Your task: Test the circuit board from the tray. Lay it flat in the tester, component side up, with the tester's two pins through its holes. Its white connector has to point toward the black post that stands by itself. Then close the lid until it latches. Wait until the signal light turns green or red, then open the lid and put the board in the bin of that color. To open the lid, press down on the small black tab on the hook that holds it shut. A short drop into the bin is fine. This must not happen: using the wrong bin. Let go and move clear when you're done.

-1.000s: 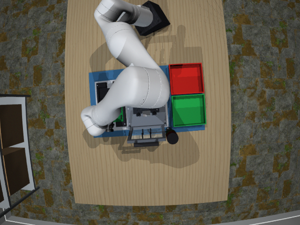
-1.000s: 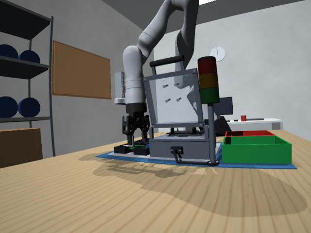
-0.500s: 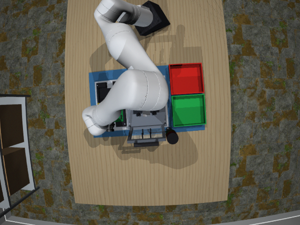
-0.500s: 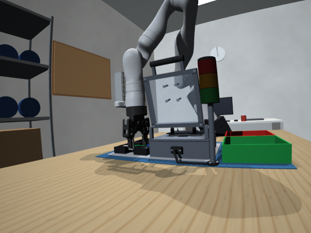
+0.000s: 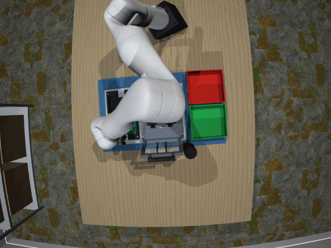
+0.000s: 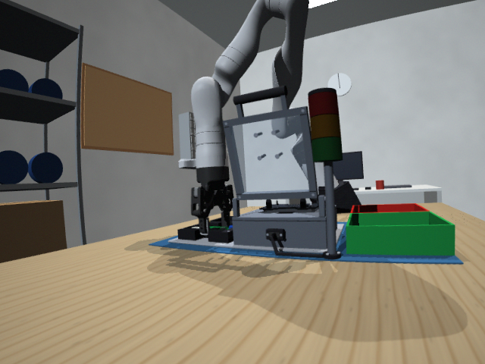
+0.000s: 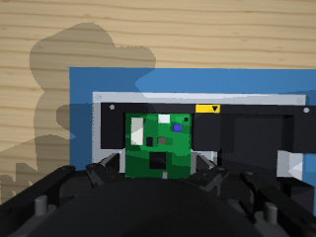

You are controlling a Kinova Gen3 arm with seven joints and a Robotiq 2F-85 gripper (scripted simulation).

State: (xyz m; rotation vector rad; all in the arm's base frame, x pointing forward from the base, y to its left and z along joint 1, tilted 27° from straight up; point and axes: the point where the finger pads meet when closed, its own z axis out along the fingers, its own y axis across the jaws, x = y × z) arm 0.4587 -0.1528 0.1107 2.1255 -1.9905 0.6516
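The green circuit board is right at my hand. The rest, counted from my hand: black hook 11 cm behind, 23 cm to the left, 7 cm above; then clear lid 8 cm ahead, 17 cm to the left, 16 cm above; then green bin 37 cm to the left, 1 cm below.
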